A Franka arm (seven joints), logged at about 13 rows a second.
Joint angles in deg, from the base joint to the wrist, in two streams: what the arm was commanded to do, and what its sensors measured. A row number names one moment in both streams.
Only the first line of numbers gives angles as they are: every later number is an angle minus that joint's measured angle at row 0.
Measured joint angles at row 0:
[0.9, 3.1, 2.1, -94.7, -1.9, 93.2, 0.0]
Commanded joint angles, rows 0 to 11:
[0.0, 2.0, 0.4, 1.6, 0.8, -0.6, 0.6]
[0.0, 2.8, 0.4, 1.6, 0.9, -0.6, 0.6]
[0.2, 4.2, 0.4, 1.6, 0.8, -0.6, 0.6]
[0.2, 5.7, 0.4, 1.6, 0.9, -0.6, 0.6]
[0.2, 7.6, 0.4, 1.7, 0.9, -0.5, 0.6]
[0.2, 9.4, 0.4, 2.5, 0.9, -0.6, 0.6]
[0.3, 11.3, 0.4, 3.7, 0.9, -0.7, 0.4]
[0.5, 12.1, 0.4, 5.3, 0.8, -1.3, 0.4]
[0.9, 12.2, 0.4, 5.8, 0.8, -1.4, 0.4]
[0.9, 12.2, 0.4, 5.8, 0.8, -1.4, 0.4]
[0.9, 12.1, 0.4, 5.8, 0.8, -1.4, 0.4]
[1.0, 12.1, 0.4, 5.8, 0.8, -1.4, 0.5]
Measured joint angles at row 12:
[0.9, 12.2, 0.2, 4.3, 0.3, 0.1, 0.0]
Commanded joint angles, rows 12 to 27:
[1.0, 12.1, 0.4, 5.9, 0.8, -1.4, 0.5]
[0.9, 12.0, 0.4, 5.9, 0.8, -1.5, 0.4]
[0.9, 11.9, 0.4, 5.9, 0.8, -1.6, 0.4]
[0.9, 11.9, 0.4, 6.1, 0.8, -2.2, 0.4]
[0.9, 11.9, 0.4, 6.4, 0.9, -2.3, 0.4]
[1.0, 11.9, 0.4, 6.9, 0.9, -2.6, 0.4]
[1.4, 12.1, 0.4, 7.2, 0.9, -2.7, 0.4]
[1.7, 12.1, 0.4, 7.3, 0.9, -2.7, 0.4]
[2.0, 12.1, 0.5, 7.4, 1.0, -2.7, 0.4]
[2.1, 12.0, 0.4, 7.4, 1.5, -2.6, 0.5]
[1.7, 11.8, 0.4, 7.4, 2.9, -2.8, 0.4]
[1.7, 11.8, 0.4, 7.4, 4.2, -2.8, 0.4]
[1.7, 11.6, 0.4, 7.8, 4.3, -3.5, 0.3]
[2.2, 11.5, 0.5, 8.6, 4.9, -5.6, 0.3]
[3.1, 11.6, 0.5, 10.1, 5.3, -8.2, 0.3]
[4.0, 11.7, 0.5, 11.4, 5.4, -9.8, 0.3]
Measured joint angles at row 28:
[2.6, 12.0, 0.4, 8.6, 4.5, -5.9, 0.0]
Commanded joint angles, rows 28 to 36:
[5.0, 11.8, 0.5, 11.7, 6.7, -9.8, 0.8]
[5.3, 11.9, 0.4, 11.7, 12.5, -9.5, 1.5]
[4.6, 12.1, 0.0, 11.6, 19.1, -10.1, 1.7]
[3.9, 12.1, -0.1, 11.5, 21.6, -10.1, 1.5]
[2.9, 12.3, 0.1, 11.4, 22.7, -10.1, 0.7]
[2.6, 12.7, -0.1, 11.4, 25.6, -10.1, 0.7]
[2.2, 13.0, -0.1, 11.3, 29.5, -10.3, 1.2]
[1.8, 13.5, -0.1, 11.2, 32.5, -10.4, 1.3]
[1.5, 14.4, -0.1, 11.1, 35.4, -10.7, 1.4]
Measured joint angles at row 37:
[2.3, 13.0, -0.2, 10.7, 30.6, -9.4, 1.2]
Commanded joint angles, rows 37 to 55:
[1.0, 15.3, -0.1, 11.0, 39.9, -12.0, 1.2]
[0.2, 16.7, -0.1, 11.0, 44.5, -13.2, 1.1]
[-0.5, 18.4, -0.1, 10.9, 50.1, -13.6, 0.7]
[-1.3, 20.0, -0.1, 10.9, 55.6, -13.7, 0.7]
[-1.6, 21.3, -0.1, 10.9, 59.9, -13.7, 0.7]
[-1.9, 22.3, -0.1, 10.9, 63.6, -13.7, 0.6]
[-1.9, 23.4, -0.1, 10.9, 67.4, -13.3, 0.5]
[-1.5, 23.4, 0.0, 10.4, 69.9, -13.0, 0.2]
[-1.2, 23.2, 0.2, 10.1, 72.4, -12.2, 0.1]
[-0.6, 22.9, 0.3, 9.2, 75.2, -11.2, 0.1]
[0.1, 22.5, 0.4, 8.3, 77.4, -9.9, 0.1]
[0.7, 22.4, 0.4, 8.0, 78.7, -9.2, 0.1]
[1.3, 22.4, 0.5, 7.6, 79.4, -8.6, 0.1]
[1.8, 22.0, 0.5, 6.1, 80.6, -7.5, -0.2]
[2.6, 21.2, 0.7, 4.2, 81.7, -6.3, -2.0]
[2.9, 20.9, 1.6, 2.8, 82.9, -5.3, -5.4]
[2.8, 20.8, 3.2, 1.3, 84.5, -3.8, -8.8]
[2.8, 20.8, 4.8, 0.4, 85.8, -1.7, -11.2]
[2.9, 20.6, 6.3, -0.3, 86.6, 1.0, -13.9]
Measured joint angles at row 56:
[2.9, 22.9, 3.9, 3.5, 84.0, -3.1, -9.0]
